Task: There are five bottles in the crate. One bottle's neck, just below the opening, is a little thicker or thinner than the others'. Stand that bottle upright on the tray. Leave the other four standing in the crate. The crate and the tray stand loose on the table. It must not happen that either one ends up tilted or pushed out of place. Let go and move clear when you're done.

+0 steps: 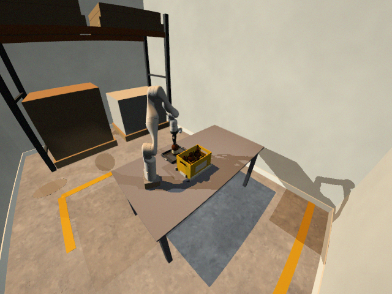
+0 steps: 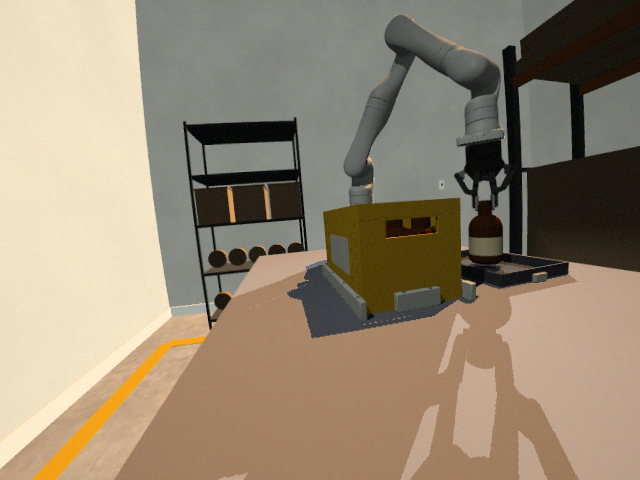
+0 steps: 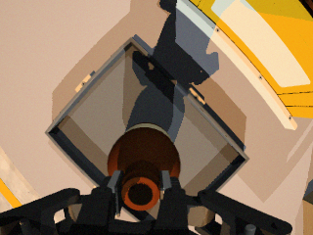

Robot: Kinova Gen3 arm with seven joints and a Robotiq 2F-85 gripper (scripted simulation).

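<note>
Right now the brown bottle is 7 cm below my hand. From my hand the other things lie so: dark tray 15 cm below; yellow crate 29 cm to the right, 8 cm below.
</note>
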